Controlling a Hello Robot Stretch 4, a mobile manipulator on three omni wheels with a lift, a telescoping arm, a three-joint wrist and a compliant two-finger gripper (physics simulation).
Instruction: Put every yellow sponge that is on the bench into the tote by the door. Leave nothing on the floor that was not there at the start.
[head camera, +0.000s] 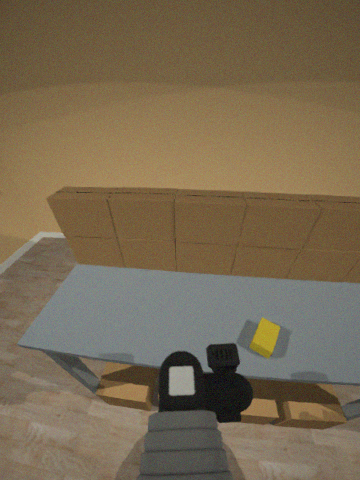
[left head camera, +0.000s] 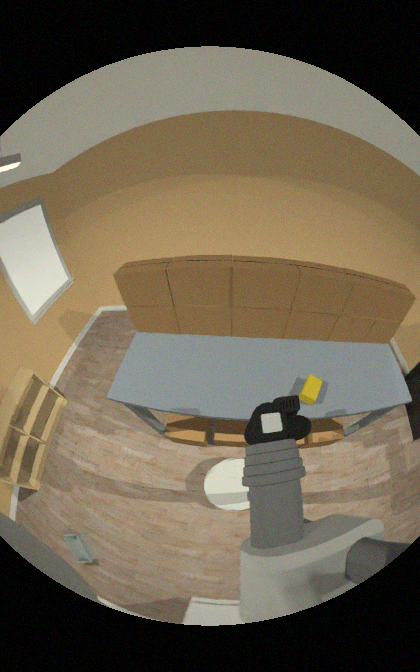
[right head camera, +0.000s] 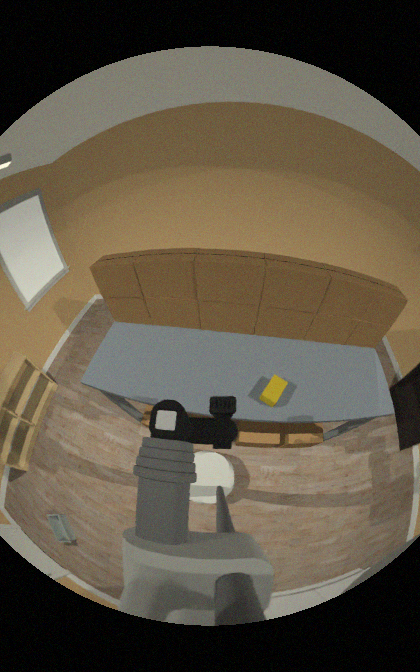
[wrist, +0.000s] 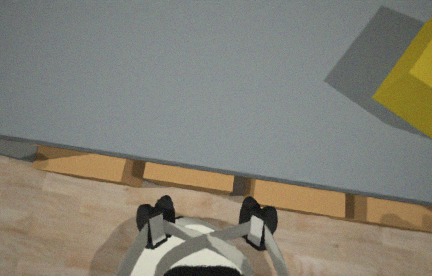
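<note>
A yellow sponge (head camera: 265, 337) (left head camera: 311, 389) (right head camera: 273, 390) (wrist: 407, 85) lies on the right part of the blue-grey bench (head camera: 150, 305) (left head camera: 200, 365) (right head camera: 180, 355) (wrist: 175, 75), near its front edge. In the wrist view it is cut off by the right edge. My gripper (wrist: 207, 212) is open, with nothing between its fingertips; it points down, at the front edge of the bench, to the left of the sponge. In the head views its fingers are hidden under the wrist. A small grey-green tote (left head camera: 80, 548) (right head camera: 61, 528) stands on the floor at the lower left.
Stacked cardboard boxes (head camera: 210, 220) (left head camera: 260, 295) (right head camera: 230, 290) stand behind the bench. More boxes (head camera: 125, 392) (wrist: 190, 177) lie beneath it. A wooden shelf unit (left head camera: 44, 437) stands at the left wall. A dark piece of furniture (right head camera: 407, 410) stands at the right. My white base (left head camera: 225, 482) is on the floor before the bench.
</note>
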